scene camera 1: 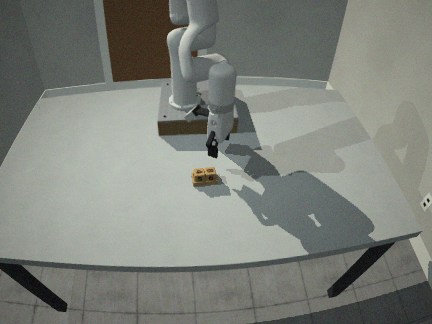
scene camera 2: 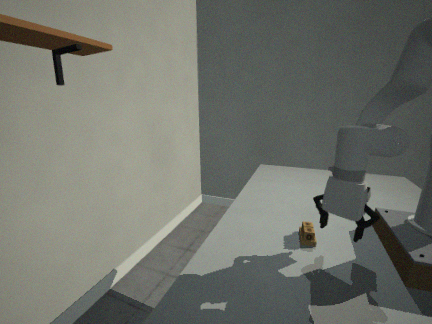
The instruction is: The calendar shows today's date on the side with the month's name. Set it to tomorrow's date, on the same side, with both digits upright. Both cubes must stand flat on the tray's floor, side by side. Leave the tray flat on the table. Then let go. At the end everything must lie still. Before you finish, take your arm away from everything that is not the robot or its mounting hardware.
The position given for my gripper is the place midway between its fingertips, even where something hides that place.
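Observation:
My gripper (scene camera 2: 339, 233) is visible, and scene camera 1 shows the gripper (scene camera 1: 218, 147) as well.

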